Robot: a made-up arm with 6 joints.
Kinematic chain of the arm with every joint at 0, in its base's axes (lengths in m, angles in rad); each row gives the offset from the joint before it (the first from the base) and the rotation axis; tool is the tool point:
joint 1: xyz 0 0 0.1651 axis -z
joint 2: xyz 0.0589 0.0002 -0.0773 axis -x
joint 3: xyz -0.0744 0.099 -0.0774 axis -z
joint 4: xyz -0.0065 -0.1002 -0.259 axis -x
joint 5: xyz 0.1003 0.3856 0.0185 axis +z
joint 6: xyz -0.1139 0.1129 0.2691 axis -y
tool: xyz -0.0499 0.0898 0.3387
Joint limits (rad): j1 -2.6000..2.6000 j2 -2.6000..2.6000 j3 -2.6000..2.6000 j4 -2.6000..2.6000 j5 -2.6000..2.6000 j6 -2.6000..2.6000
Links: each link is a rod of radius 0.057 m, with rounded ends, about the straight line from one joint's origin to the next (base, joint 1, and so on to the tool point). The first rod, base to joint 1, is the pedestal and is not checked.
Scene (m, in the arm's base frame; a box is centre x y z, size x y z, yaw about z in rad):
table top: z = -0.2
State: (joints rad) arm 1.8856 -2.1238 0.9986 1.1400 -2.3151 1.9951
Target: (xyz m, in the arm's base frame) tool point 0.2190 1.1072 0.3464
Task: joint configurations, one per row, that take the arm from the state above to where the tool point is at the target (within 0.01 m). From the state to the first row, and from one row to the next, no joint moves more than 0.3 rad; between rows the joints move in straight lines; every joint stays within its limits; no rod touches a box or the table.
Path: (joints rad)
1: 1.6110 -2.1139 1.1089 1.3276 -2.2098 1.9703
2: 1.3363 -2.1041 1.2192 1.5151 -2.1045 1.9455
3: 1.0617 -2.0942 1.3295 1.7027 -1.9991 1.9208
4: 0.7870 -2.0844 1.4398 1.8903 -1.8938 1.8960
5: 0.5124 -2.0745 1.5501 2.0779 -1.7885 1.8712

